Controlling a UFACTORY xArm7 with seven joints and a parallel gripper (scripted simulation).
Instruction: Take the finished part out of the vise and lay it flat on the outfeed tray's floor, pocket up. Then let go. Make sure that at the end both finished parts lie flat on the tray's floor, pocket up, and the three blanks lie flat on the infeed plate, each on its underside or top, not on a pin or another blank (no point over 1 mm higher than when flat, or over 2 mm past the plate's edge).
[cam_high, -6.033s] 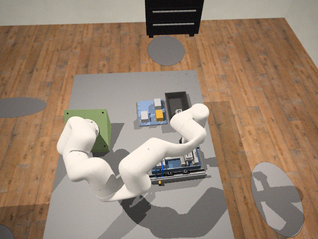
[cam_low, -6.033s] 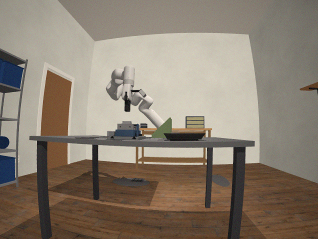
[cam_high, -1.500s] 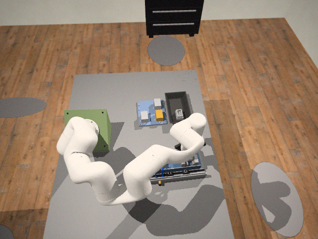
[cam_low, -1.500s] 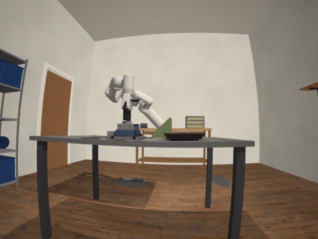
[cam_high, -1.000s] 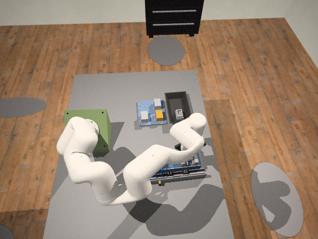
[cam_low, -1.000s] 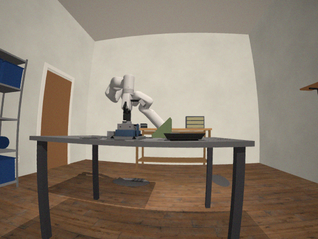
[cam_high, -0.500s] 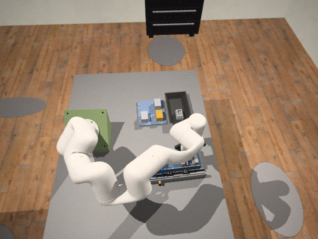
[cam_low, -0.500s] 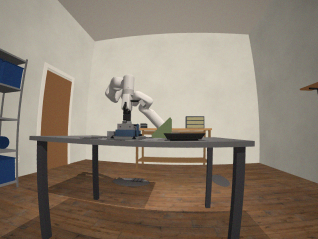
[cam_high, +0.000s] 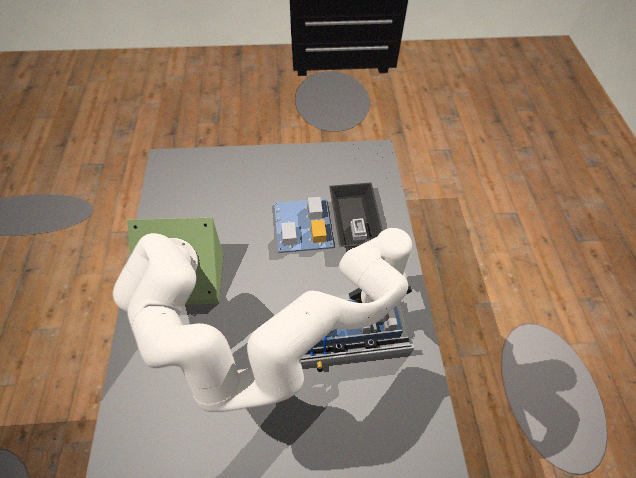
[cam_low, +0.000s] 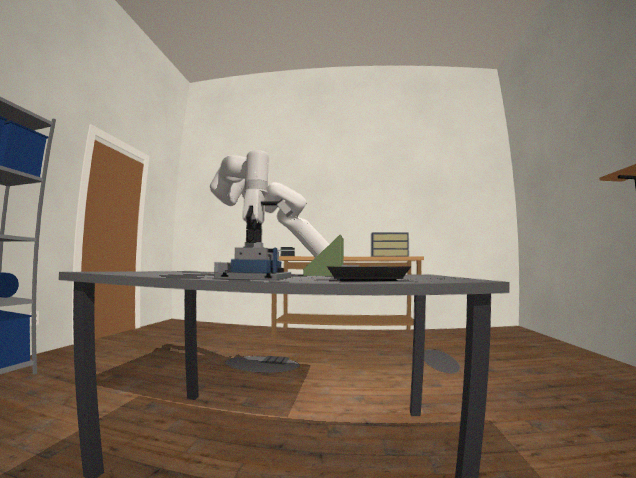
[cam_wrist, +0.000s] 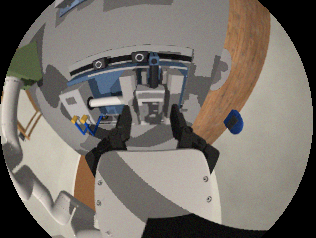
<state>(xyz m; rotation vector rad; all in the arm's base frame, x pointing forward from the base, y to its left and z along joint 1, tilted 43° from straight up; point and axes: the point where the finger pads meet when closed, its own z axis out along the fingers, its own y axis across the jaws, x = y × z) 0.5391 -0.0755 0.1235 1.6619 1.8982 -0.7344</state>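
The vise is 90 mm below my hand, 60 mm behind it and 10 mm to the right of it. Also, from my hand: yellow block 300 mm to the left, 150 mm behind, 100 mm below; fixture plate 340 mm to the left, 190 mm behind, 120 mm below.
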